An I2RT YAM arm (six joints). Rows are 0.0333 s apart.
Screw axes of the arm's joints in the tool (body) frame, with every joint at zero. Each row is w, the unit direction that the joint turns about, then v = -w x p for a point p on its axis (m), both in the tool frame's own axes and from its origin. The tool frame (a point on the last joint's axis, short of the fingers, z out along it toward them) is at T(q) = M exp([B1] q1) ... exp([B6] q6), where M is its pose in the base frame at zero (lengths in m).
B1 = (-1, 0, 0, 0.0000, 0.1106, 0.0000)
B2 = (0, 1, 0, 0.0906, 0.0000, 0.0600)
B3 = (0, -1, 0, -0.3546, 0.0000, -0.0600)
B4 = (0, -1, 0, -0.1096, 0.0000, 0.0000)
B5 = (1, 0, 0, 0.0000, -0.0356, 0.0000)
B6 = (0, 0, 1, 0.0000, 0.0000, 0.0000)
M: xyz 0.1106 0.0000 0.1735 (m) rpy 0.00 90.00 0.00 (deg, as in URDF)
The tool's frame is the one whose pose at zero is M.
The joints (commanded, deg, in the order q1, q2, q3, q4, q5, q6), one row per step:
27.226 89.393 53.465 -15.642 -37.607 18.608
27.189 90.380 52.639 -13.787 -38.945 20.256
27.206 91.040 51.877 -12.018 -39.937 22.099
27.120 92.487 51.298 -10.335 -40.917 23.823
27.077 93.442 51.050 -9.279 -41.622 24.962
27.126 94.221 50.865 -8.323 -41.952 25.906
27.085 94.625 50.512 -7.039 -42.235 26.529
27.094 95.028 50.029 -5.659 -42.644 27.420
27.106 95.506 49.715 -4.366 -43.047 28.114
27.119 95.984 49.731 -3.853 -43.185 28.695
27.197 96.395 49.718 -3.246 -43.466 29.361
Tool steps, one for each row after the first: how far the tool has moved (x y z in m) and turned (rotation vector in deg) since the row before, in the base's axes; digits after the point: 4 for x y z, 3 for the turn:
0.0008 0.0009 -0.0069 1.200 1.717 -0.218
0.0003 0.0008 -0.0050 1.103 1.493 -0.475
0.0018 0.0009 -0.0083 0.743 2.023 -0.499
0.0013 0.0008 -0.0048 0.556 1.294 -0.276
0.0011 0.0010 -0.0038 0.329 0.884 -0.299
0.0008 0.0003 -0.0024 0.503 0.135 -0.226
0.0003 0.0004 -0.0028 0.603 0.429 -0.243
0.0007 0.0006 -0.0025 0.578 0.263 -0.123
0.0009 0.0006 -0.0018 0.179 0.480 -0.224
0.0006 0.0010 -0.0015 0.344 0.484 -0.113

